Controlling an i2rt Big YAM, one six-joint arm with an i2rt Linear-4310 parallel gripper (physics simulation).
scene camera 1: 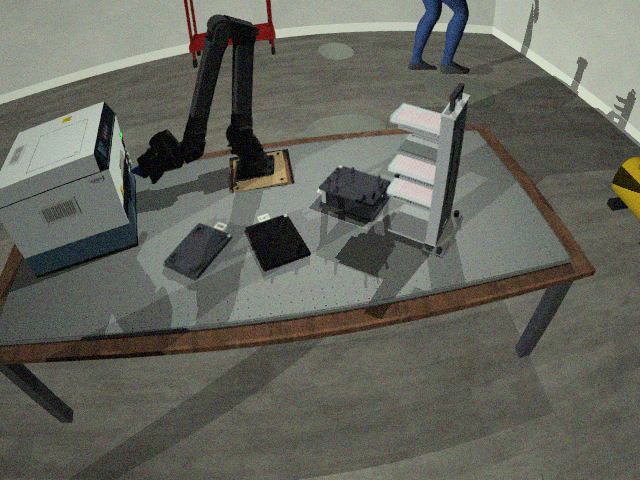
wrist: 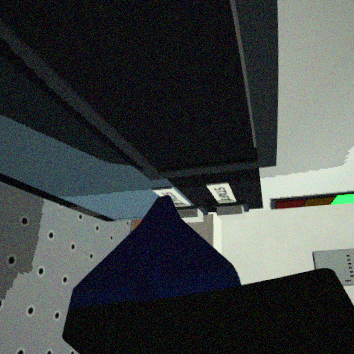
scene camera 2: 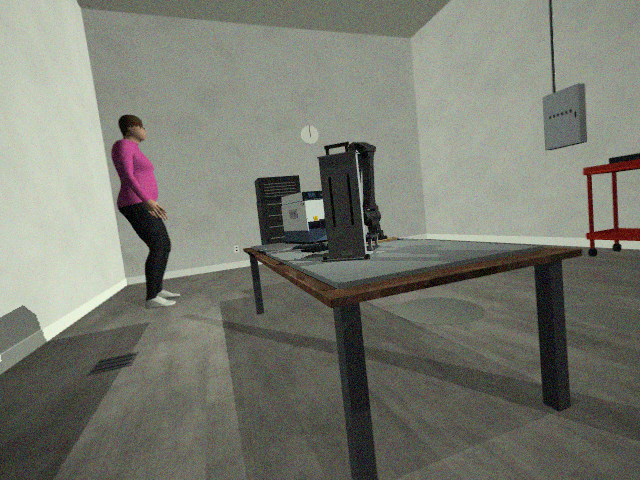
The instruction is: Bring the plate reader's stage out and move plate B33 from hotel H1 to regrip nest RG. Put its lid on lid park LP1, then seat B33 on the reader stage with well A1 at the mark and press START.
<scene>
My gripper (wrist: 165, 204) is shut, with nothing in its grasp. Also in view: a dark slot (wrist: 172, 85) and a flat dark pads (scene camera 1: 201, 246).
</scene>
